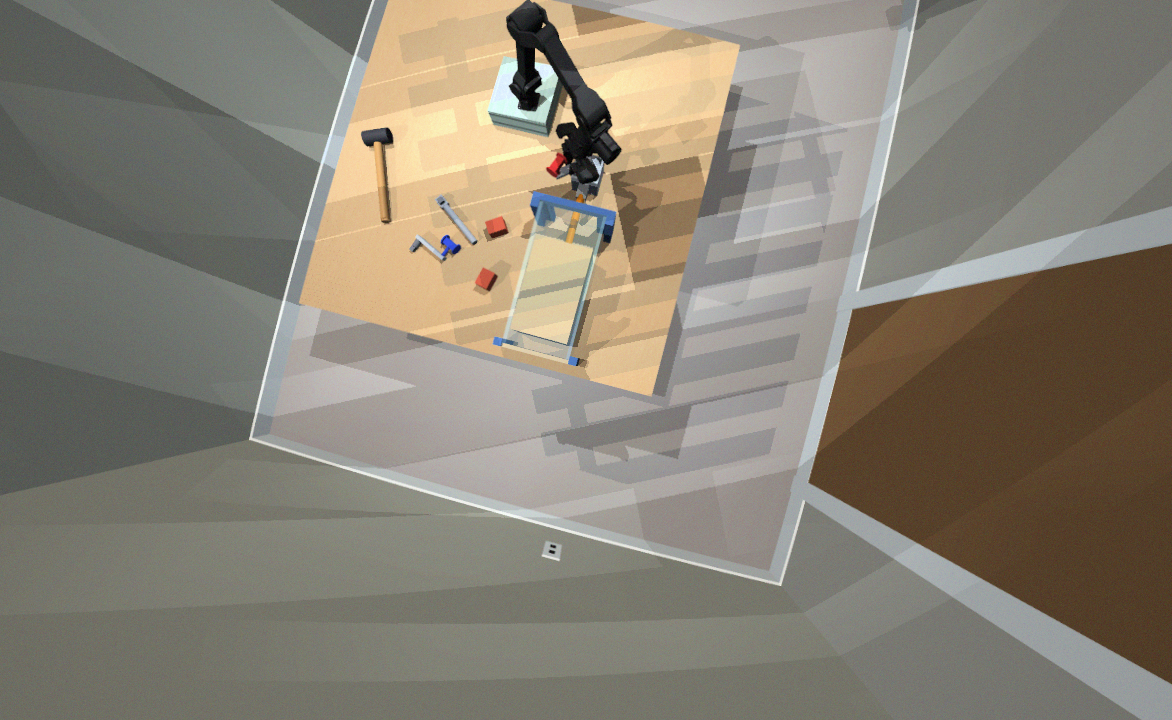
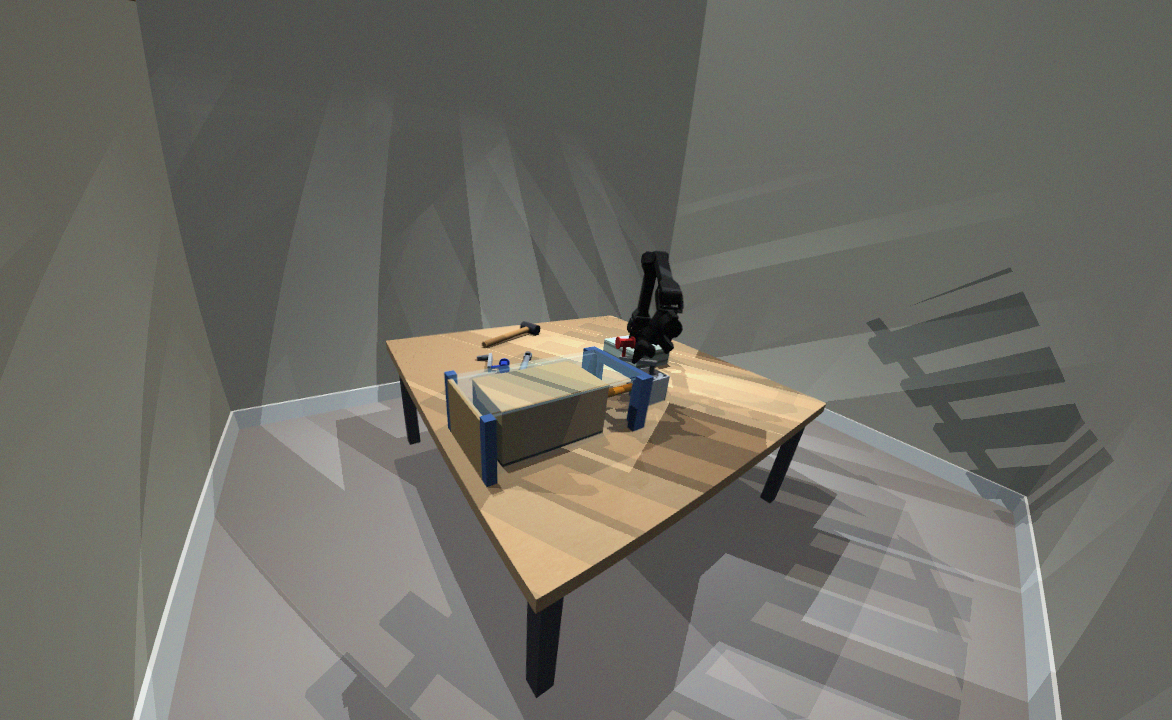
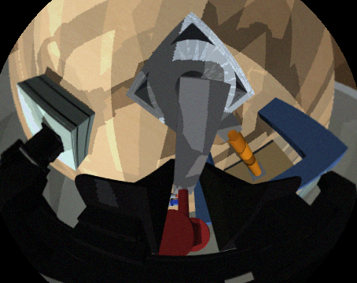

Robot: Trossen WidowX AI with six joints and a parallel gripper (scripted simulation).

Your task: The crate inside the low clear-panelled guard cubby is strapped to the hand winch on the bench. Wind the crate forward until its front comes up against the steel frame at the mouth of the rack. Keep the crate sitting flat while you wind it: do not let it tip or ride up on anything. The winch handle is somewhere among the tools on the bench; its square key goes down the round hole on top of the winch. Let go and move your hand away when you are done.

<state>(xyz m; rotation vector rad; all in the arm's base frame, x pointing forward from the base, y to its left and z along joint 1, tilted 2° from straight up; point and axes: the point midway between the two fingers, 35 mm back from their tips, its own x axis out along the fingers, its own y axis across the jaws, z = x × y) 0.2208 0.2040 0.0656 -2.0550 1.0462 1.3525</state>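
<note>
The red knob is 2 cm ahead of my gripper tip, 3 cm to the right of it and 5 cm above it. Round my gripper tip: orange strap 3 cm ahead, 5 cm to the left, 6 cm below; winch handle 2 cm above; grey winch 5 cm behind, 4 cm to the left, 9 cm below.
</note>
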